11 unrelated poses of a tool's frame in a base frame.
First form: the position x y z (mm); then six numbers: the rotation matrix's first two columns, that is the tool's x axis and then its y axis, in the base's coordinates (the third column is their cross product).
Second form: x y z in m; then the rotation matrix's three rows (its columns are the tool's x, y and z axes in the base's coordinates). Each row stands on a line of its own. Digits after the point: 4 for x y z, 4 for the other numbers.
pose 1, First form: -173.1 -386.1 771.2 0.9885 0.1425 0.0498 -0.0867 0.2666 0.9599
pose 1, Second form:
-0.1731 -0.3861 0.7712
0.9885 -0.0867 0.1235
0.1425 0.2666 -0.9532
0.0498 0.9599 0.2759

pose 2, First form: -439.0 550.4 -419.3 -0.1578 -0.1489 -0.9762 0.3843 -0.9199 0.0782
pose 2, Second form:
-0.4390 0.5504 -0.4193
-0.1578 0.3843 -0.9097
-0.1489 -0.9199 -0.3628
-0.9762 0.0782 0.2024

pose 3, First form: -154.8 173.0 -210.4 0.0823 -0.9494 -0.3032 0.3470 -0.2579 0.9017
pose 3, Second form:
-0.1548 0.1730 -0.2104
0.0823 0.3470 -0.9343
-0.9494 -0.2579 -0.1794
-0.3032 0.9017 0.3082

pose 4, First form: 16.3 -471.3 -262.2 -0.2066 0.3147 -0.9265 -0.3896 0.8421 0.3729
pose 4, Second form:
0.0163 -0.4713 -0.2622
-0.2066 -0.3896 0.8976
0.3147 0.8421 0.4380
-0.9265 0.3729 -0.0514

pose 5, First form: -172.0 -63.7 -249.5 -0.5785 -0.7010 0.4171 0.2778 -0.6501 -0.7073
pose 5, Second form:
-0.1720 -0.0637 -0.2495
-0.5785 0.2778 0.7670
-0.7010 -0.6501 -0.2933
0.4171 -0.7073 0.5708

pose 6, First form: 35.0 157.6 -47.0 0.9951 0.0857 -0.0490 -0.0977 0.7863 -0.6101
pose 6, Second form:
0.0350 0.1576 -0.0470
0.9951 -0.0977 -0.0138
0.0857 0.7863 0.6119
-0.0490 -0.6101 0.7908

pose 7, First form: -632.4 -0.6 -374.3 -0.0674 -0.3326 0.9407 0.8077 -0.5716 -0.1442
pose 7, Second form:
-0.6324 -0.0006 -0.3743
-0.0674 0.8077 0.5857
-0.3326 -0.5716 0.7501
0.9407 -0.1442 0.3072

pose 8, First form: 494.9 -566.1 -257.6 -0.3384 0.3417 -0.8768 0.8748 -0.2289 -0.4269
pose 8, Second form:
0.4949 -0.5661 -0.2576
-0.3384 0.8748 -0.3466
0.3417 -0.2289 -0.9115
-0.8768 -0.4269 -0.2215

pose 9, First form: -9.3 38.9 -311.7 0.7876 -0.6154 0.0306 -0.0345 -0.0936 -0.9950
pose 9, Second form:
-0.0093 0.0389 -0.3117
0.7876 -0.0345 0.6152
-0.6154 -0.0936 0.7826
0.0306 -0.9950 -0.0950

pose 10, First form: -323.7 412.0 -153.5 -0.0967 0.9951 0.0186 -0.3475 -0.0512 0.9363
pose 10, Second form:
-0.3237 0.4120 -0.1535
-0.0967 -0.3475 0.9327
0.9951 -0.0512 0.0841
0.0186 0.9363 0.3507

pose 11, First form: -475.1 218.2 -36.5 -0.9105 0.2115 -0.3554 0.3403 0.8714 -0.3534
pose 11, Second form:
-0.4751 0.2182 -0.0365
-0.9105 0.3403 0.2350
0.2115 0.8714 -0.4427
-0.3554 -0.3534 -0.8654

